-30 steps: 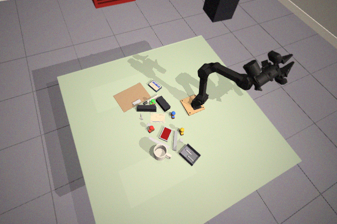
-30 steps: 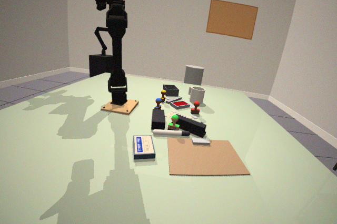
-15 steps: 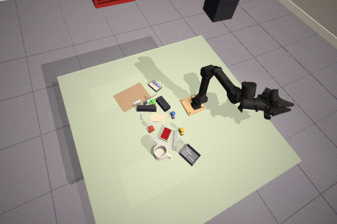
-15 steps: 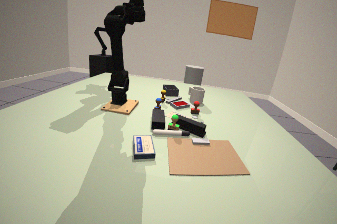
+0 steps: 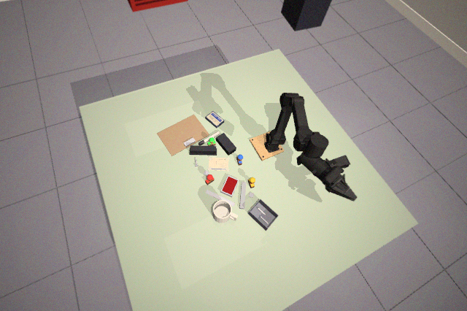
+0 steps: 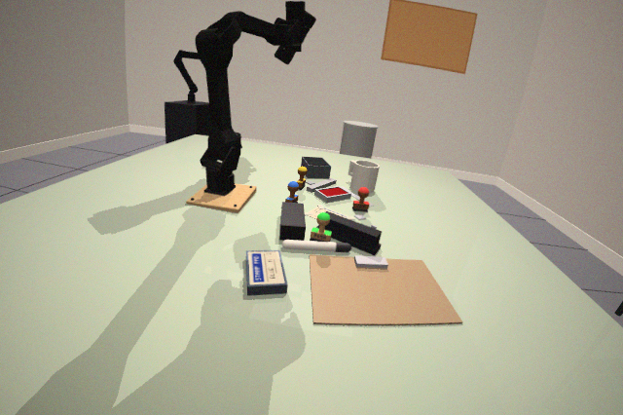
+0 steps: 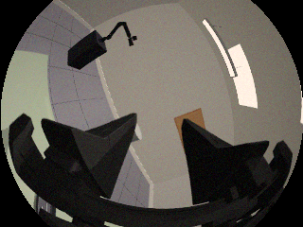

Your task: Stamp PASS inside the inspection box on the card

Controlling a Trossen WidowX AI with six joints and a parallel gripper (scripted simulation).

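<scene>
The green-knobbed stamp lies 26 cm ahead of my gripper tip, 57 cm to the right of it and 45 cm below it. Round my gripper tip: dark grey box: 16 cm ahead, 13 cm to the right, 46 cm below; red ink pad: 25 cm ahead, 32 cm to the right, 47 cm below; white mug: 33 cm ahead, 20 cm to the right, 44 cm below.
</scene>
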